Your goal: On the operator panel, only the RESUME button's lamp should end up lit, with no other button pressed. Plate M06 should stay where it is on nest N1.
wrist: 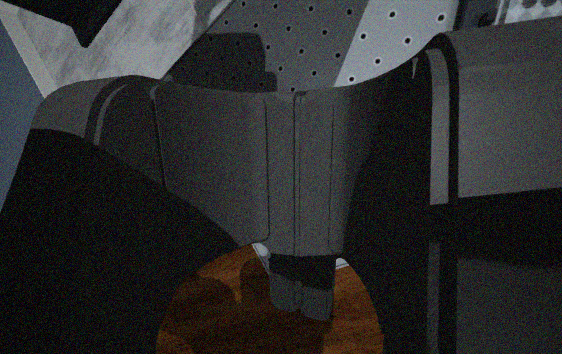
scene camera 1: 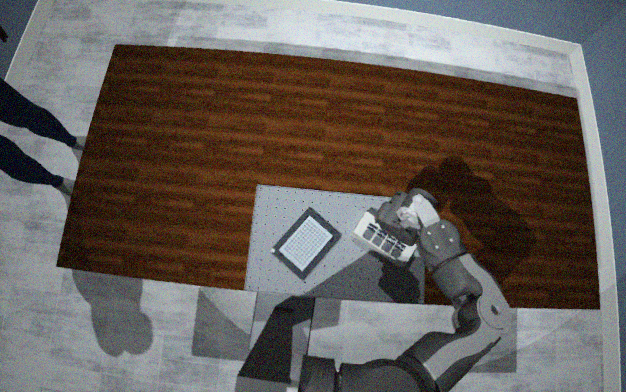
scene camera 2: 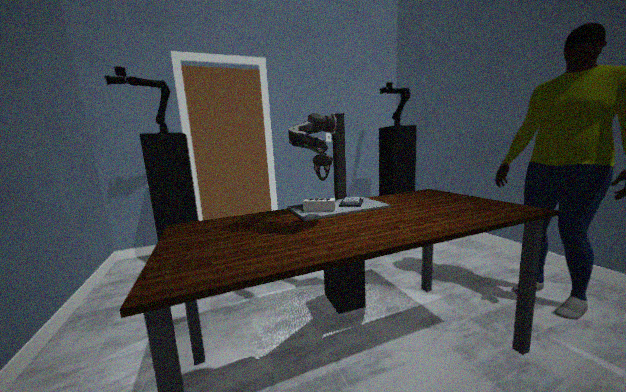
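Observation:
The operator panel [scene camera 1: 362, 227] [scene camera 2: 319, 205] is a pale box with a row of several dark buttons; their labels are too small to read and no lit lamp can be made out. My gripper [scene camera 2: 322, 178] [wrist: 309, 201] is shut with nothing between its fingers. It hangs well above the panel in the second scene view, and the hand covers the panel's far side in the first scene view. Small pale bits beside the fingers show in the wrist view; the buttons do not. Plate M06 [scene camera 1: 306, 243] [wrist: 537, 12], pale and gridded, lies in the dark frame of nest N1 [scene camera 1: 304, 275] [wrist: 475, 15].
Panel and nest stand on a grey perforated board [scene camera 1: 272, 200] [scene camera 2: 376, 203] [wrist: 300, 35] at the edge of the brown wooden table [scene camera 1: 200, 125] [scene camera 2: 240, 260]. Two black pedestals [scene camera 2: 170, 175] [scene camera 2: 397, 160] with small arms stand behind the table. A person [scene camera 2: 575, 120] stands beyond its end.

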